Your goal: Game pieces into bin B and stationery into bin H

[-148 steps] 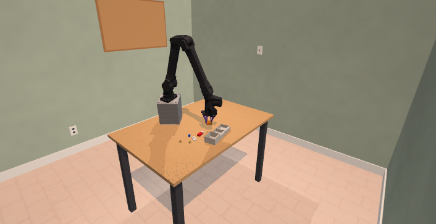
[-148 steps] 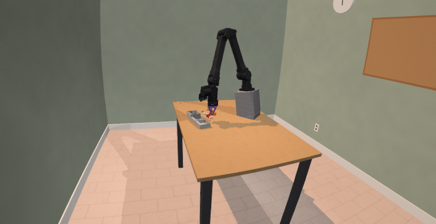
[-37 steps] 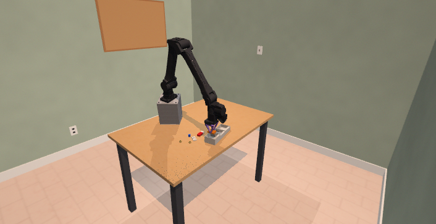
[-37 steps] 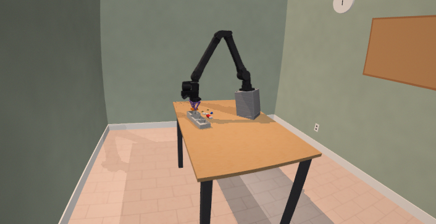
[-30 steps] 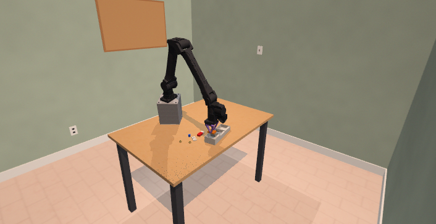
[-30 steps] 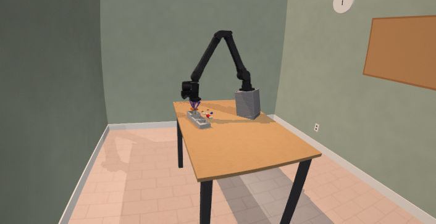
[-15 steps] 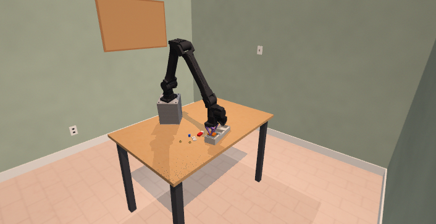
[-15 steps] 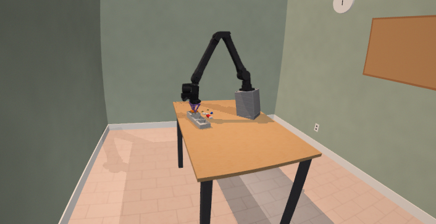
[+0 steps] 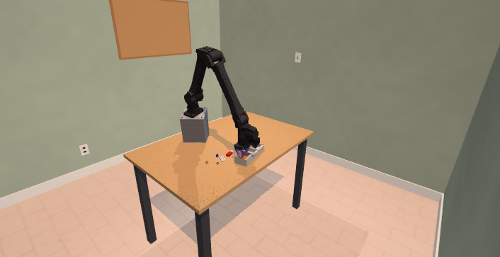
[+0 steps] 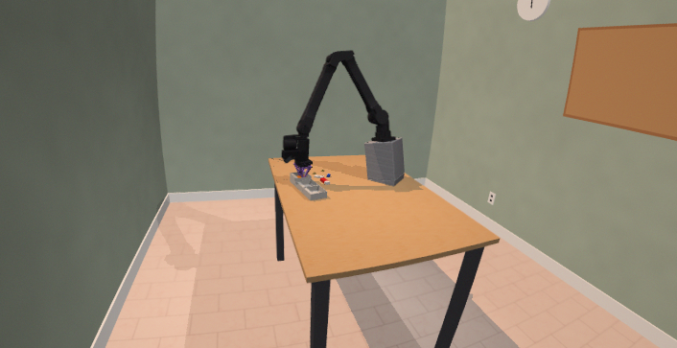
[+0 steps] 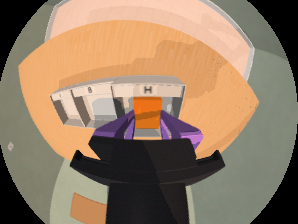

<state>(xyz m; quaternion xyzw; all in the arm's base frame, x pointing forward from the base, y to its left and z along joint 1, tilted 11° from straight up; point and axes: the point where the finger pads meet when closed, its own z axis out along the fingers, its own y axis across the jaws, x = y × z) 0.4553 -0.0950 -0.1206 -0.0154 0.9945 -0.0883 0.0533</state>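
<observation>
Right now my hand is 110 mm past the red piece, 40 mm to the right of it and 30 mm above it. From my hand the other things lie so: white domino: 120 mm behind, 50 mm to the right, 30 mm below; grey bin row: 10 mm ahead, 80 mm to the left, 10 mm below; orange block: 10 mm below.
</observation>
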